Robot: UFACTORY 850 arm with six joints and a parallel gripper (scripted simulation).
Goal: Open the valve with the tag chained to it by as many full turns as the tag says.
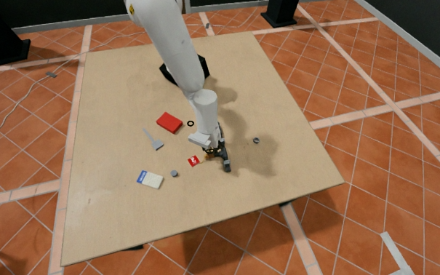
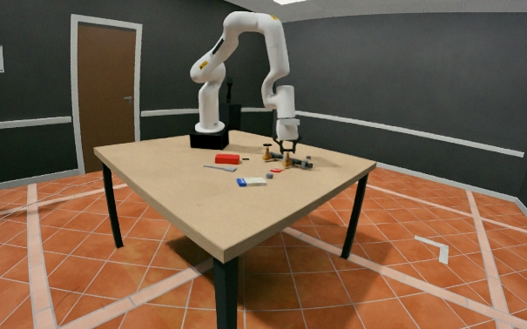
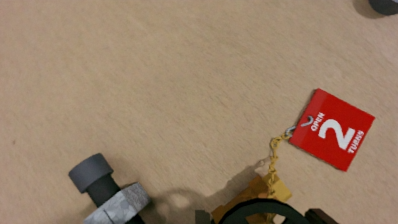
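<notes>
Right now my hand is 9 cm above the red tag and 8 cm to the left of it. Round my hand: blue card 31 cm to the right, 8 cm below, 1 cm ahead; red block 27 cm behind, 14 cm to the right, 7 cm below; grey scraper 25 cm to the right, 20 cm behind, 8 cm below.
</notes>
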